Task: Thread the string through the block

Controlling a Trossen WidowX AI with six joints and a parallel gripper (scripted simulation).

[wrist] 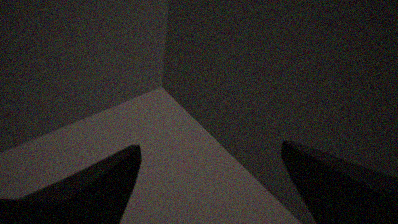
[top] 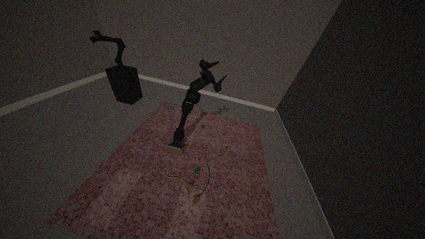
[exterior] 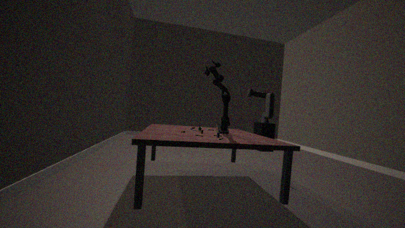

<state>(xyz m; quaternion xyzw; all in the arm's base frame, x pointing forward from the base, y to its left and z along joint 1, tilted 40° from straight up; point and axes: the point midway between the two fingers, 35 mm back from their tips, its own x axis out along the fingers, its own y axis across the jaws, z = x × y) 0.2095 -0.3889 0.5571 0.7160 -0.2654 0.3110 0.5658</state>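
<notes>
The green block is 720 mm below my gripper tip, 250 mm to the right of it and 20 mm behind it. Round my gripper tip: wooden spool: 720 mm below, 380 mm to the right, 40 mm behind; then loose stick: 730 mm below, 340 mm to the right, 190 mm behind; then thin wooden stick: 730 mm below, 140 mm to the right, 40 mm ahead.
</notes>
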